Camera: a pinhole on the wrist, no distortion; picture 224 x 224 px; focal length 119.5 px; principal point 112.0 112.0 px. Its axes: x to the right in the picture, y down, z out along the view. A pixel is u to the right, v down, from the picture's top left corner.
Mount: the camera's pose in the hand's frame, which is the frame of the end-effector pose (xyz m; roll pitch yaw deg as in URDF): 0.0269 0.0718 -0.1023 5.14 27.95 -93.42
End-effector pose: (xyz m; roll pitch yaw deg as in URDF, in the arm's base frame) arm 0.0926 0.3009 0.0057 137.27 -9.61 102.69
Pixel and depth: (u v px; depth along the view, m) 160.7 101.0 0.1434
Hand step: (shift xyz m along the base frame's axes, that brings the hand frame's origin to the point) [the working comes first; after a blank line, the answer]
In the camera's frame: 0.0584 -0.0132 0.1434

-0.0345 -0.0093 -0.0274
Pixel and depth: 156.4 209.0 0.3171
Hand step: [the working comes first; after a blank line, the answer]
In the camera's frame: 0.1178 0.2574 0.3171

-0.1131 0.2574 -0.1995
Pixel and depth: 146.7 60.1 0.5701
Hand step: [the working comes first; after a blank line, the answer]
In the camera's frame: 0.1655 -0.2476 0.5701

0.0244 -0.2177 -0.4764
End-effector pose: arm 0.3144 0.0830 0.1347 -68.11 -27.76 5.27
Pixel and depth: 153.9 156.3 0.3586
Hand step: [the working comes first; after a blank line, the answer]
In the camera's frame: 0.1257 0.1329 0.3586

-0.0318 0.0691 0.2844
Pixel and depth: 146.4 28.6 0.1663
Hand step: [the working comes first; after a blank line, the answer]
In the camera's frame: 0.0479 -0.1161 0.1663

-0.1143 -0.0122 -0.0183
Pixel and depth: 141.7 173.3 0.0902
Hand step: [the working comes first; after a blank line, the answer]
In the camera's frame: 0.0224 0.0463 0.0902

0.0638 -0.0197 0.0138
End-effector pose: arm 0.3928 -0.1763 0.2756 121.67 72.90 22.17
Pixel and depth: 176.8 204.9 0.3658
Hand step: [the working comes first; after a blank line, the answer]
In the camera's frame: 0.1984 0.2844 0.3658

-0.2376 -0.0635 -0.3425
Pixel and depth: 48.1 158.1 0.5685
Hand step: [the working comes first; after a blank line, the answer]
In the camera's frame: -0.3040 0.2193 0.5685

0.0257 -0.5337 -0.2573
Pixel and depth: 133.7 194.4 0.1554
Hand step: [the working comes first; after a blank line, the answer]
In the camera's frame: 0.0282 0.1072 0.1554

-0.0072 -0.0101 -0.1219
